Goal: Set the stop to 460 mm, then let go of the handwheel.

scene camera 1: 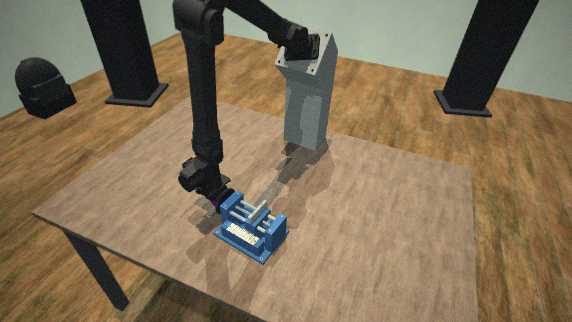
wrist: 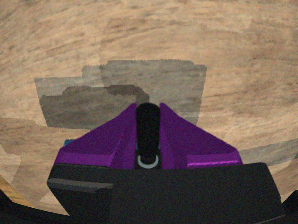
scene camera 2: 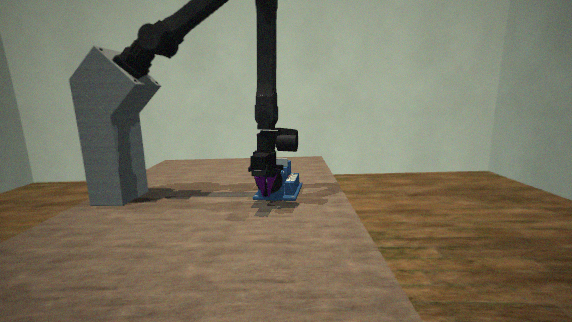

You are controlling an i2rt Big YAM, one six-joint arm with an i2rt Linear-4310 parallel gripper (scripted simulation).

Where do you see a crank slide fixture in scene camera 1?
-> At 259, 246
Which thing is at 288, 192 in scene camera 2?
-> A crank slide fixture.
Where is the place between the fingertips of my gripper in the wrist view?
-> At 148, 110
